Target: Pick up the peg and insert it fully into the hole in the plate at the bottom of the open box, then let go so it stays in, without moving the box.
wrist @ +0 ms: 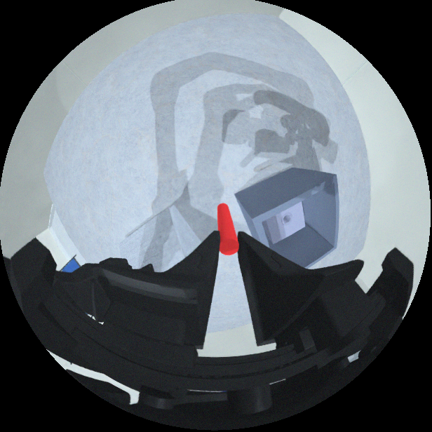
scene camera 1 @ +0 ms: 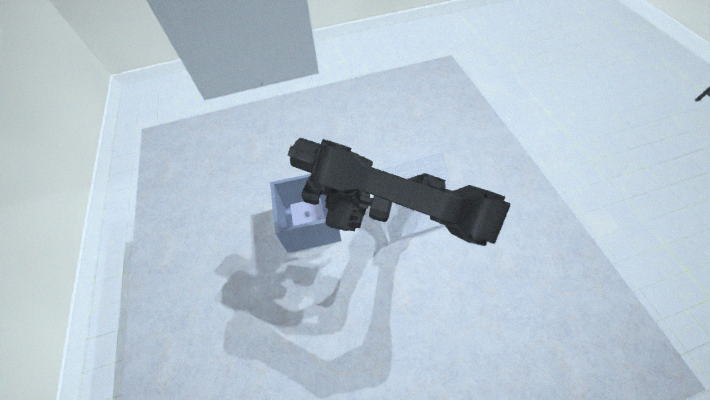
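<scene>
A red peg [wrist: 227,227] is held between the fingertips of my gripper [wrist: 227,236] in the wrist view, which is shut on it. The peg's far end points away from the fingers. The peg does not show in the scene view, where the arm and gripper body hide it. The open blue-grey box [scene camera 1: 314,239] [wrist: 287,187] stands to the right of the peg in the wrist view, partly behind the right finger. The pale plate [scene camera 1: 298,212] [wrist: 296,228] with its dark round hole [scene camera 1: 307,214] [wrist: 286,219] shows at the bottom of the box. The peg is outside the box opening in the wrist view.
The black arm [scene camera 1: 410,192] reaches over the box's right side in the scene view and hides part of it. The box stands on a grey-blue table top [scene camera 1: 210,180], with arm shadows across it. A large grey panel [scene camera 1: 245,45] stands beyond the table's back edge.
</scene>
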